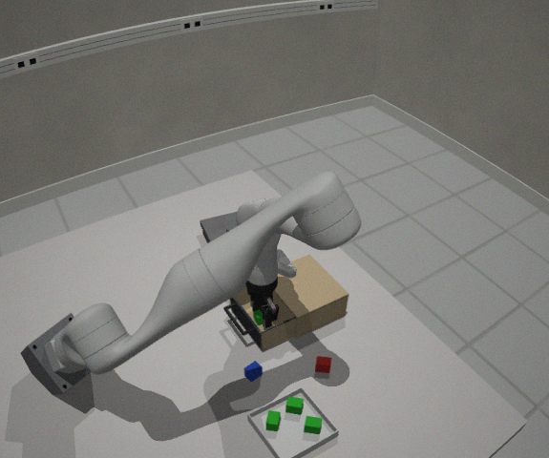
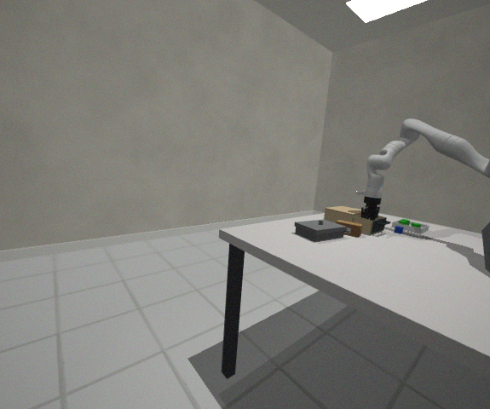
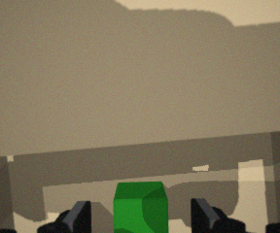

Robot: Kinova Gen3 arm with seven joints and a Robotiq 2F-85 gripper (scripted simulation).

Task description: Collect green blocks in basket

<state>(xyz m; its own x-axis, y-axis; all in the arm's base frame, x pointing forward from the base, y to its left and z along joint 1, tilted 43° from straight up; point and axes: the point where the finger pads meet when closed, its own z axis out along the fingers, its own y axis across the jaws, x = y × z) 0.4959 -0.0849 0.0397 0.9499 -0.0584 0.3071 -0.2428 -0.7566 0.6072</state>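
Now: the grey basket 16 cm behind my hand, 29 cm to the right of it and 2 cm below it. Round my hand: blue block 12 cm behind, 11 cm to the right, 2 cm below; light wooden cabinet 7 cm ahead, 1 cm to the right; darker brown wooden box 5 cm ahead, 15 cm to the left.
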